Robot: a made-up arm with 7 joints.
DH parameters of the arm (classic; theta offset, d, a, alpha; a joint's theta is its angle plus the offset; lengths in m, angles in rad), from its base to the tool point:
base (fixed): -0.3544 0 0.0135 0
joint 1: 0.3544 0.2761 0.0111 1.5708
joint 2: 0 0.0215 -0.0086 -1.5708
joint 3: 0 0.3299 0.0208 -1.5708
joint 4: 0 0.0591 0.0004 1.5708
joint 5: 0 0.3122 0.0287 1.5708
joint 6: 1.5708 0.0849 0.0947 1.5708
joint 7: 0 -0.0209 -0.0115 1.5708
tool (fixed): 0 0.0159 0 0
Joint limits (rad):
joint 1: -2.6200..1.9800
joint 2: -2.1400..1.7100
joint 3: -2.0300..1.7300
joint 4: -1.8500..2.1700
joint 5: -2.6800..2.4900
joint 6: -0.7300..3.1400
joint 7: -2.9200..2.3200
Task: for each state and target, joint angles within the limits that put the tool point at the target. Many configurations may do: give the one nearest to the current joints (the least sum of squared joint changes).
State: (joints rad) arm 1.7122 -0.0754 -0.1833 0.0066 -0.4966 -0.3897 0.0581
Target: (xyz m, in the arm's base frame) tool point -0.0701 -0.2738 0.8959
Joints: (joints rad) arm 1.4486 0.1148 -0.3917 -0.6021 -0.6158 -0.2405 0.0090
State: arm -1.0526 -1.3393 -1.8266 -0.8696 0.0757 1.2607 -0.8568
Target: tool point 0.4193 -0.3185 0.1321
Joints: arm -1.1186 -1.6934 -2.0300 -0.9853 0.0103 1.2828 -0.8409
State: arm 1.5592 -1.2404 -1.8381 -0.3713 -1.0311 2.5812 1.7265
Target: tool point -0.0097 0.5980 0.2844
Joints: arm 1.5717 -1.3940 -1.8662 0.0198 -1.1190 1.9419 1.7210
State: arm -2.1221 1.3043 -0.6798 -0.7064 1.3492 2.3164 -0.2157
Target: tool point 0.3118 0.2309 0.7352
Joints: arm -2.4638 0.6931 -0.7027 -0.4031 1.5642 1.9103 -0.3052
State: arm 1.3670 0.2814 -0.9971 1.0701 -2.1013 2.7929 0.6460
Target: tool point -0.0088 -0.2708 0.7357
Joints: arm 1.0779 0.7892 -0.9321 0.9746 -2.0756 2.8381 0.6908
